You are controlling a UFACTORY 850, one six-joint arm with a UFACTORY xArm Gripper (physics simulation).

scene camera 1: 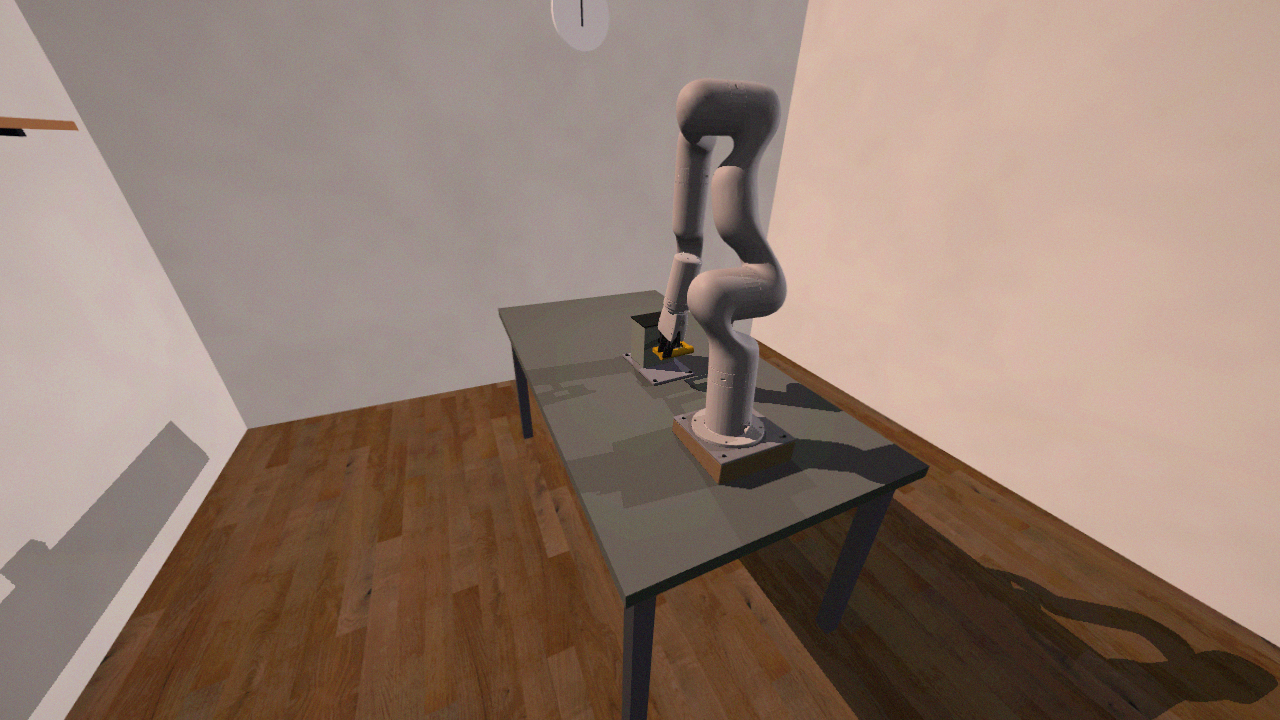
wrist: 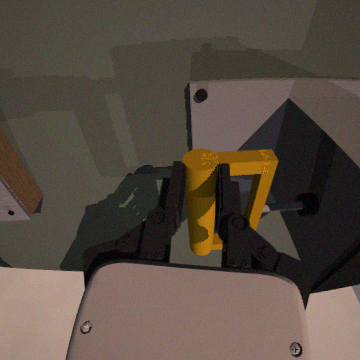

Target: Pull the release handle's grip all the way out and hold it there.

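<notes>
The release handle's yellow grip [scene camera 1: 673, 350] [wrist: 202, 200] is a thick round bar joined to a yellow frame. In the wrist view a thin metal rod [wrist: 285, 206] runs from the frame into a dark round collar [wrist: 308, 204] on the housing, and a stretch of the rod shows between them. My gripper [scene camera 1: 667, 351] [wrist: 200, 174] is shut on the grip's round bar, with one black finger on each side of it and the right finger inside the yellow frame. The lower part of the housing's face is partly hidden in the wrist view.
The handle's housing [scene camera 1: 638, 340] stands on a pale base plate [scene camera 1: 656, 380] [wrist: 225, 107] with dark bolts, on the grey-green table [scene camera 1: 590, 420]. The arm's own wood-sided base [scene camera 1: 756, 463] [wrist: 19, 175] stands nearby on the table.
</notes>
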